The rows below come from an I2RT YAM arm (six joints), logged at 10 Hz.
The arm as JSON. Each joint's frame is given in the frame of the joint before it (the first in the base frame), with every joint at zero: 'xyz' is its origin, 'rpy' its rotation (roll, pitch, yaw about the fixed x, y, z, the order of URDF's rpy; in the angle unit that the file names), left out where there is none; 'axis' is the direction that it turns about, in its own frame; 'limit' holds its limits. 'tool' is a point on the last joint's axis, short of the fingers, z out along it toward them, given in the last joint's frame.
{
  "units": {
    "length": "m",
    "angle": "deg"
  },
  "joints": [
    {
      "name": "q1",
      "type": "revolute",
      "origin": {
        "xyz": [
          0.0,
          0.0,
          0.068
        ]
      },
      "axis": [
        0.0,
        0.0,
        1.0
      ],
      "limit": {
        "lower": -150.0,
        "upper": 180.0
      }
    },
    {
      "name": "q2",
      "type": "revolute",
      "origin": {
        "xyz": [
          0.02,
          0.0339,
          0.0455
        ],
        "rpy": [
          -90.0,
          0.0,
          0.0
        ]
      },
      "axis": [
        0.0,
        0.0,
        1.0
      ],
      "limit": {
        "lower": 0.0,
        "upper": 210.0
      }
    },
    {
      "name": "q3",
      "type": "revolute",
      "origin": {
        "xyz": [
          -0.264,
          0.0,
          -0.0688
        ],
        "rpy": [
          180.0,
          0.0,
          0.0
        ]
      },
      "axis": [
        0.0,
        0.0,
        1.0
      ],
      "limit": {
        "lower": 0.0,
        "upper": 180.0
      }
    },
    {
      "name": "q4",
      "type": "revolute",
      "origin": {
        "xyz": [
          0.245,
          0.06,
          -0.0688
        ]
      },
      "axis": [
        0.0,
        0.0,
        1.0
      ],
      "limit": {
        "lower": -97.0,
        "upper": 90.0
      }
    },
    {
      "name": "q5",
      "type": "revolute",
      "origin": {
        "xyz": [
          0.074,
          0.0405,
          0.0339
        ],
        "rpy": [
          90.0,
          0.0,
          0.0
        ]
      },
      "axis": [
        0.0,
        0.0,
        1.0
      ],
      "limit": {
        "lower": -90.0,
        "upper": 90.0
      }
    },
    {
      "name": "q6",
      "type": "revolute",
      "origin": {
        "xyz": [
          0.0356,
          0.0,
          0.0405
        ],
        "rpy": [
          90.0,
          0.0,
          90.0
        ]
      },
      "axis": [
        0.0,
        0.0,
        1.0
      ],
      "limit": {
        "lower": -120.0,
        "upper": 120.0
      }
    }
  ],
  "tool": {
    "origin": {
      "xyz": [
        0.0,
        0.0,
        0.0
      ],
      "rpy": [
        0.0,
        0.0,
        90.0
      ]
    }
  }
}
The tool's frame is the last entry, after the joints.
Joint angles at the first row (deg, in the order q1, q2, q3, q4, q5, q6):
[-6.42 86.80 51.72 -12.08 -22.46 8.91]
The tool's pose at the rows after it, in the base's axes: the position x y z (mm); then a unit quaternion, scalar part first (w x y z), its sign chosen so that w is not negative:
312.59 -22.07 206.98 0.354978 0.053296 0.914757 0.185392
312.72 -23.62 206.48 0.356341 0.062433 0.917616 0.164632
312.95 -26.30 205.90 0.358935 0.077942 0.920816 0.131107
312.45 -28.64 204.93 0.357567 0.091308 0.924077 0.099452
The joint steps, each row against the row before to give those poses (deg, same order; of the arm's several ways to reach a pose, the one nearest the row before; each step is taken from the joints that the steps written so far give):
[-0.06 0.00 0.00 0.05 0.44 0.02]
[0.00 0.00 0.00 -0.07 2.62 0.04]
[-0.02 0.00 0.00 0.00 4.24 0.18]
[0.00 0.00 0.00 -0.43 3.94 0.00]

